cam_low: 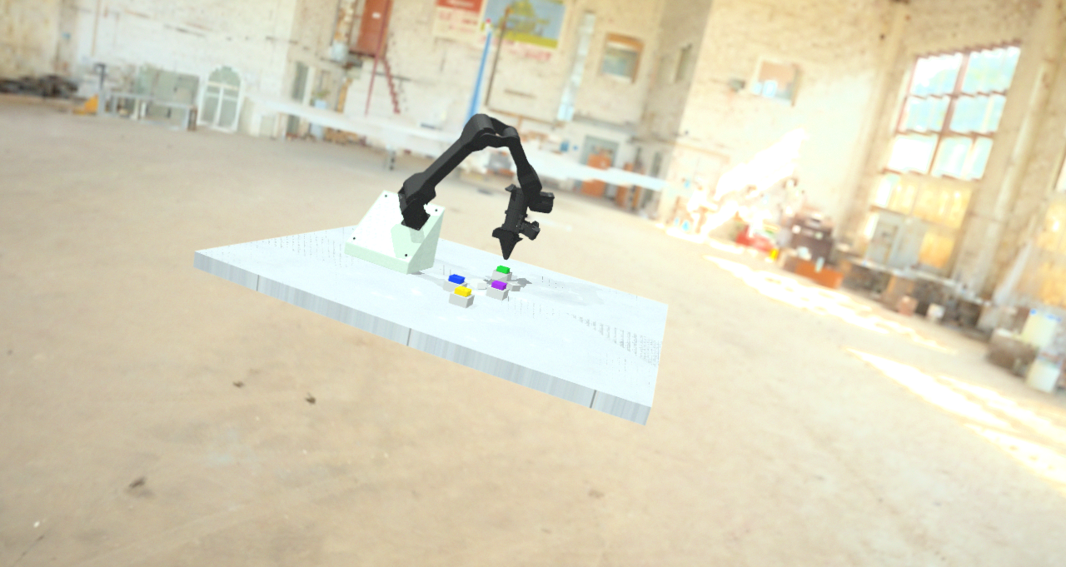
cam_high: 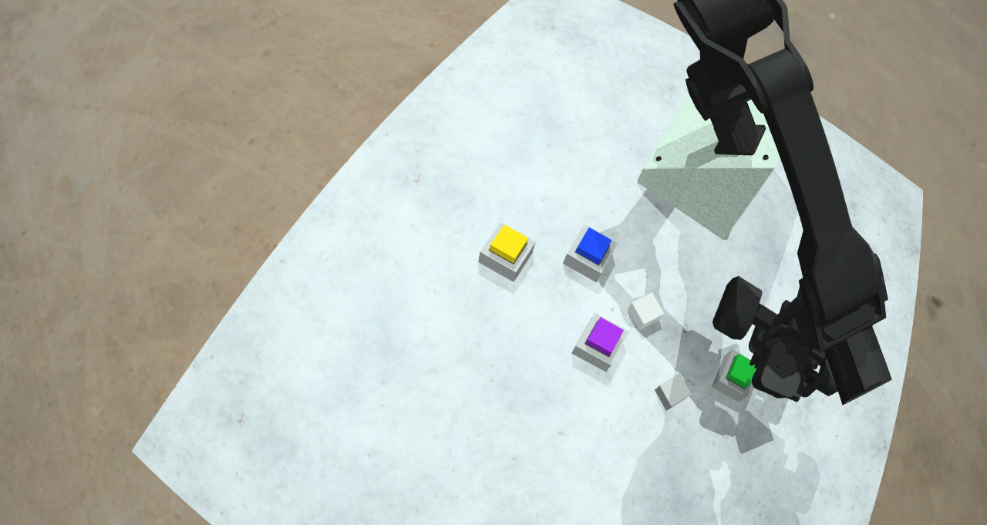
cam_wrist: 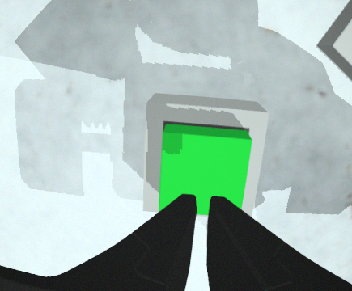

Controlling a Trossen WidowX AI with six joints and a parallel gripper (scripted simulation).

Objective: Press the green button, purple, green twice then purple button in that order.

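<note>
Now: gripper tip 30 mm above the green button. The rest, counted from my gripper tip: white block 150 mm to the right, 50 mm below; grey block 70 mm ahead, 70 mm to the right, 50 mm below; purple button 70 mm ahead, 180 mm to the right, 30 mm below.
</note>
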